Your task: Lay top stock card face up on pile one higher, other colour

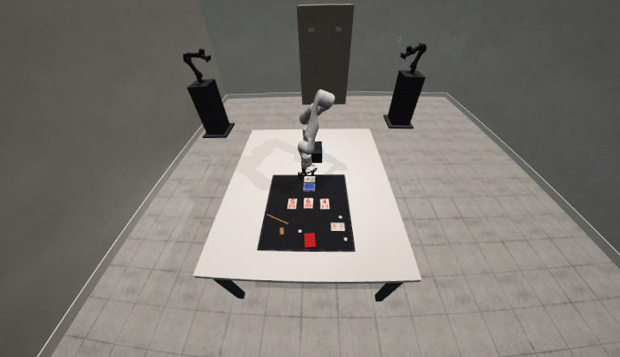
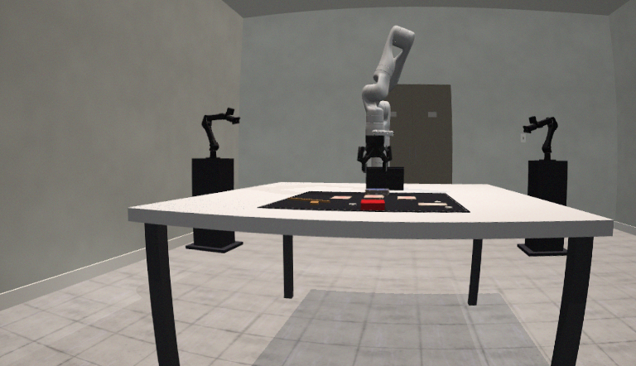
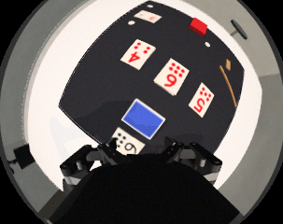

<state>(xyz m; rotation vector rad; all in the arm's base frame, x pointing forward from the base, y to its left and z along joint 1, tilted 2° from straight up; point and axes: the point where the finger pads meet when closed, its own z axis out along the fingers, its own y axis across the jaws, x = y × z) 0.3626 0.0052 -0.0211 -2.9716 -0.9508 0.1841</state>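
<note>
My gripper is now 3 cm short of the blue-backed card, 1 cm to the right of it and 7 cm above it. Also, from my hand: wooden stick: 31 cm ahead, 19 cm to the right, 9 cm below; then black mat: 20 cm ahead, 1 cm to the left, 11 cm below; then black 6 card: 6 cm behind, 1 cm to the left, 9 cm below.
</note>
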